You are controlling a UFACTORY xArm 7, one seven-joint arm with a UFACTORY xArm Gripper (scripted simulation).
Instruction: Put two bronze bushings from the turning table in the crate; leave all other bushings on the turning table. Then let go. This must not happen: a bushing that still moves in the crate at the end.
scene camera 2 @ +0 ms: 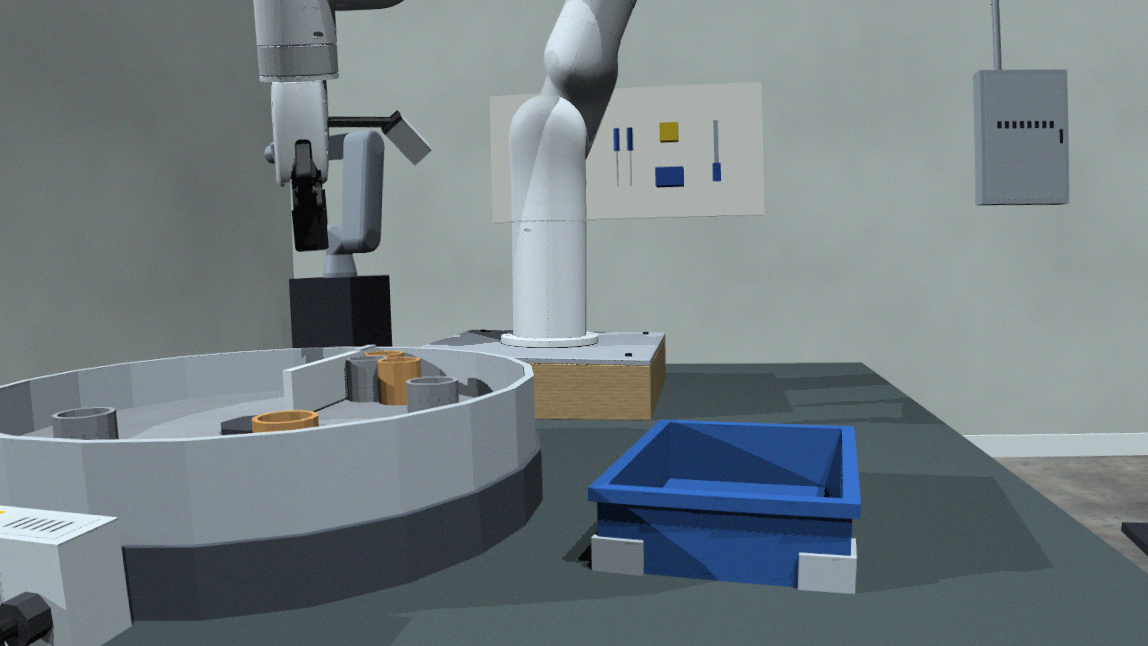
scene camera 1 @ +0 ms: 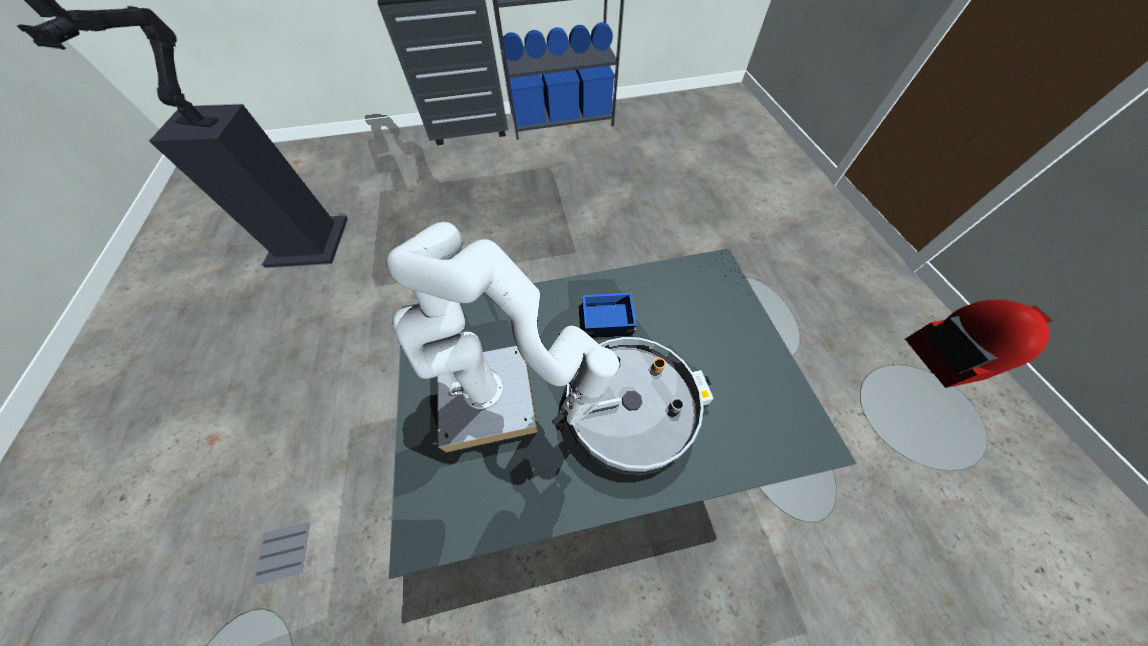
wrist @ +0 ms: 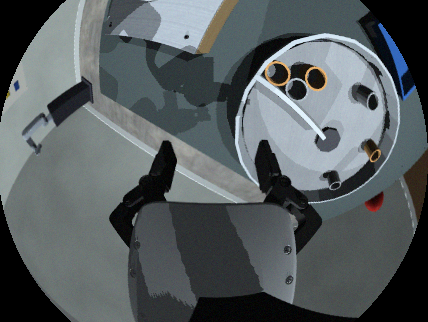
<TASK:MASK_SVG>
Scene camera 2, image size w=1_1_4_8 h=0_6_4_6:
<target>gripper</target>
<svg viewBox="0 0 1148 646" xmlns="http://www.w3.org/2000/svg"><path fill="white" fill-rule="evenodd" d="M339 73L290 77L260 76L261 82L271 82L277 184L284 187L285 183L283 184L283 182L289 182L290 178L292 178L294 209L292 210L295 249L298 252L326 250L329 247L325 189L322 187L322 184L328 180L329 127L383 127L381 128L382 132L414 166L432 151L428 142L404 119L398 110L390 117L328 117L326 80L339 78Z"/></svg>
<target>bronze bushing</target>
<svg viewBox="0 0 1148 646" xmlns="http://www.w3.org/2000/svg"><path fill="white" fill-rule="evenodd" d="M420 358L396 357L377 361L380 404L407 405L406 381L411 378L421 378Z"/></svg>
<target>bronze bushing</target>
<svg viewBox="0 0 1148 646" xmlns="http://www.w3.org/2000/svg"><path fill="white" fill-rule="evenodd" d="M318 413L305 410L290 410L257 415L252 418L253 433L319 427Z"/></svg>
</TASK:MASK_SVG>
